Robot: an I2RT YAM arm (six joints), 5 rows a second.
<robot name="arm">
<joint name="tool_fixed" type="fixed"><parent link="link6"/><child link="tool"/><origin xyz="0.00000 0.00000 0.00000" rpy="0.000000 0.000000 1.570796"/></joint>
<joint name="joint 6" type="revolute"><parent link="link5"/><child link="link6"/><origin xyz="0.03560 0.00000 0.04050" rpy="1.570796 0.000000 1.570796"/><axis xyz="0 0 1"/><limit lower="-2.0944" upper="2.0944"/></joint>
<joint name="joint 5" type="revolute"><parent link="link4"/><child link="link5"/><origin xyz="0.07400 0.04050 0.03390" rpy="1.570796 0.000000 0.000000"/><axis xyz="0 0 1"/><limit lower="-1.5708" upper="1.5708"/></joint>
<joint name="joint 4" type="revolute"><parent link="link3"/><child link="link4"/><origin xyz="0.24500 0.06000 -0.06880" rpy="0.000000 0.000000 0.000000"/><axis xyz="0 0 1"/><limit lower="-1.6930" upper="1.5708"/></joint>
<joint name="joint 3" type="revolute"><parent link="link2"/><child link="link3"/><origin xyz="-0.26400 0.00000 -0.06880" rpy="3.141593 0.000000 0.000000"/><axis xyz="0 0 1"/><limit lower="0.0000" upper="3.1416"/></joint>
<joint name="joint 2" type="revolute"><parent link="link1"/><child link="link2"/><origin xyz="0.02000 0.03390 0.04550" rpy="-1.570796 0.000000 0.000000"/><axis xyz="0 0 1"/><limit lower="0.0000" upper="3.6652"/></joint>
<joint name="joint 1" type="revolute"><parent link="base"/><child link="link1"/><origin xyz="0.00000 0.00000 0.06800" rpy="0.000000 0.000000 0.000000"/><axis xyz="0 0 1"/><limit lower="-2.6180" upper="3.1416"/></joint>
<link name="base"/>
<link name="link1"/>
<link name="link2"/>
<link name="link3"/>
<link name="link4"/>
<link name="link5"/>
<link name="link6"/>
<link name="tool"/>
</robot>
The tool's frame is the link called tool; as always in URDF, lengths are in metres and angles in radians.
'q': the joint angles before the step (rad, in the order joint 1, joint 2, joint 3, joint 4, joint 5, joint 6). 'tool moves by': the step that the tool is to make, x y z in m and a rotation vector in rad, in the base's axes. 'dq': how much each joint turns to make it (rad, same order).
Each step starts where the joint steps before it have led.
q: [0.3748, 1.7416, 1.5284, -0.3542, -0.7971, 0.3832]
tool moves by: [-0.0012, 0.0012, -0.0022, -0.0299, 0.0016, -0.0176]
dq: [0.0061, -0.0001, 0.0003, -0.0227, 0.0347, -0.0138]
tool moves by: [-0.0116, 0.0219, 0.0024, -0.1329, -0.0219, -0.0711]
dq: [0.0755, -0.0004, 0.0359, -0.0876, 0.1949, -0.0278]
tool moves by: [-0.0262, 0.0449, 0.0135, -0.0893, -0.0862, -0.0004]
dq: [0.1446, -0.0013, 0.0515, -0.0296, 0.1881, -0.0138]
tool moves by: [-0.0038, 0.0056, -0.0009, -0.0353, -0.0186, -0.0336]
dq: [0.0225, 0.0001, 0.0001, -0.0050, 0.0687, 0.0004]
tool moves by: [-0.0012, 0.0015, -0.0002, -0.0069, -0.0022, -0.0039]
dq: [0.0058, 0.0001, 0.0004, -0.0025, 0.0119, 0.0001]
